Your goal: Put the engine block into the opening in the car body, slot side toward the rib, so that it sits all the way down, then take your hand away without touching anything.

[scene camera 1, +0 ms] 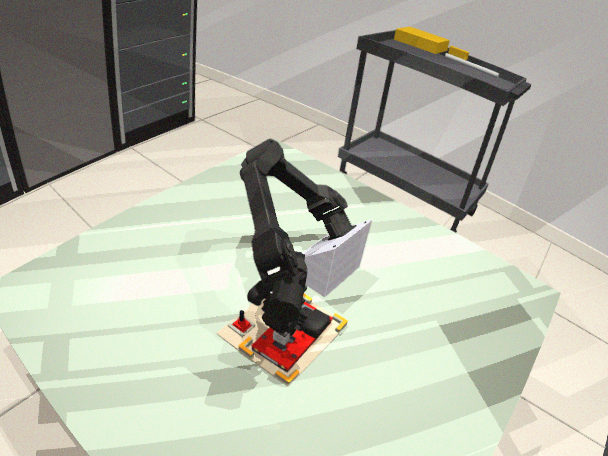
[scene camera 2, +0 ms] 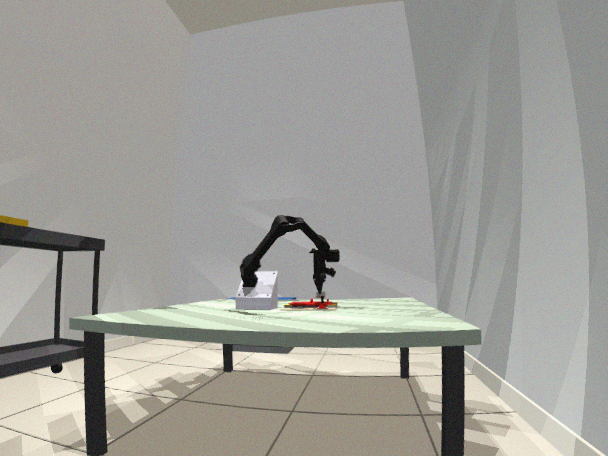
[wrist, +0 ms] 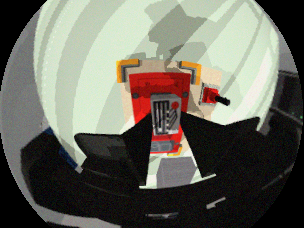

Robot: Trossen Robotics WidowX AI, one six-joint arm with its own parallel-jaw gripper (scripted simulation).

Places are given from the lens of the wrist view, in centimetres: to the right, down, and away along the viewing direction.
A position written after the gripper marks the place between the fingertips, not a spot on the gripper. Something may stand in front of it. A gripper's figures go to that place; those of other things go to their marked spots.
gripper [wrist: 165, 115]: 2, 0, 10
grey engine block [wrist: 165, 108]: 2, 0, 8
